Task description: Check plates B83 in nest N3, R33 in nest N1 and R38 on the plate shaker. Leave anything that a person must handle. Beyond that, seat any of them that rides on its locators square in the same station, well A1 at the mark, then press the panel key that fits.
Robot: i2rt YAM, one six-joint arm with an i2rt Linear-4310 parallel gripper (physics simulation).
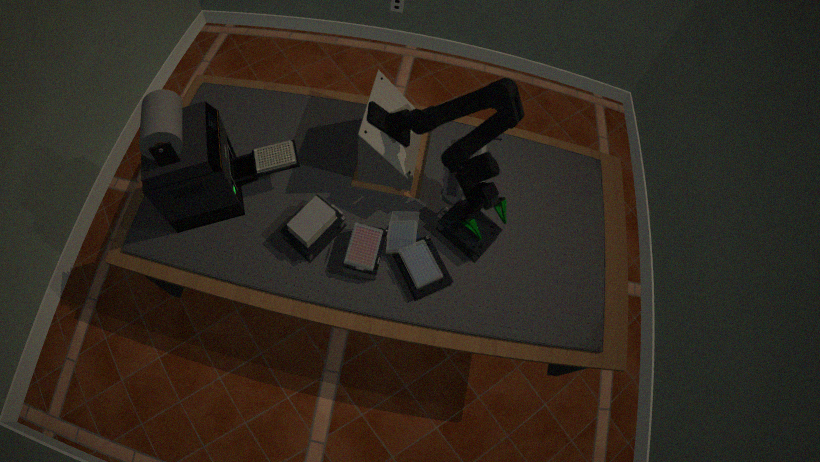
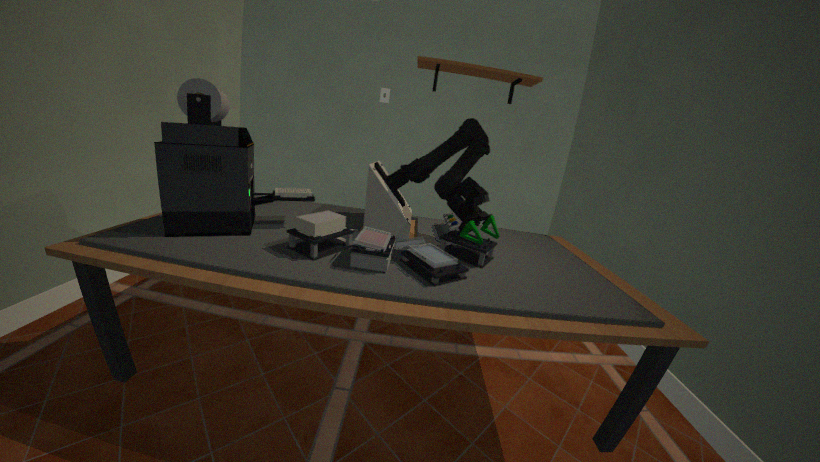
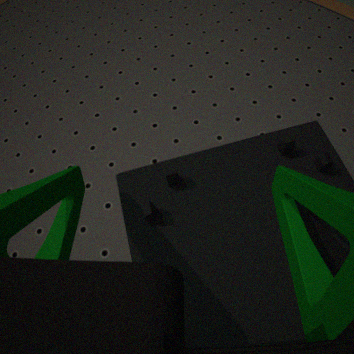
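My gripper (image 1: 489,228) (image 2: 483,234) (image 3: 178,176) is open and empty, low over a bare dark nest (image 1: 476,247) (image 3: 215,235) with small corner locators. A pale blue plate (image 1: 421,264) (image 2: 434,255) sits on the neighbouring low nest. A pink-welled plate (image 1: 364,246) (image 2: 374,237) sits on a station left of it. A thick white plate or block (image 1: 312,220) (image 2: 321,222) lies on a legged nest further left. A pale many-welled plate (image 1: 274,156) (image 2: 293,192) is on the black machine's extended tray. Labels, A1 marks and exact seating are too small to read. Coloured keys (image 2: 452,219) show partly behind the gripper.
A clear flat piece (image 1: 402,228) lies behind the pale blue plate. The black machine (image 1: 192,189) (image 2: 206,183), with a roll on top and a green light, stands at left. A slanted white board (image 1: 387,140) (image 2: 381,203) stands at the arm's base. The grey mat (image 1: 533,275) covers the table.
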